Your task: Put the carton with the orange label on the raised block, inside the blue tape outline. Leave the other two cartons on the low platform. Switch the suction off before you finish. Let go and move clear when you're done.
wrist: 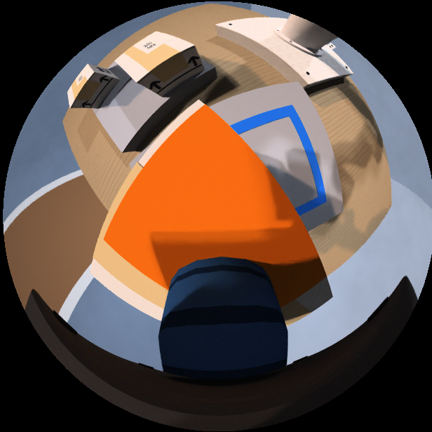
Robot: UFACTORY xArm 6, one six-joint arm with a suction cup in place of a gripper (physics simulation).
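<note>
The carton with the orange label (200, 190) fills the middle of the wrist view, its orange top facing the camera. My suction cup (222, 280), dark blue, is against this top and holds the carton. The raised block (316, 135) is grey and shows beyond the carton to the right. The carton hides part of the blue tape outline (265, 119) on it. The gap between the carton's underside and the block is hidden. A larger white and tan carton (157, 55) and a smaller carton (90, 87) stand on the low platform (125, 112) at the upper left.
The robot's white base plate (260, 40) with its round column (305, 32) stands at the top right on the wooden table (365, 150). A brown floor area with a pale rim (45, 240) shows at the left. Shadows fall on the block and the table.
</note>
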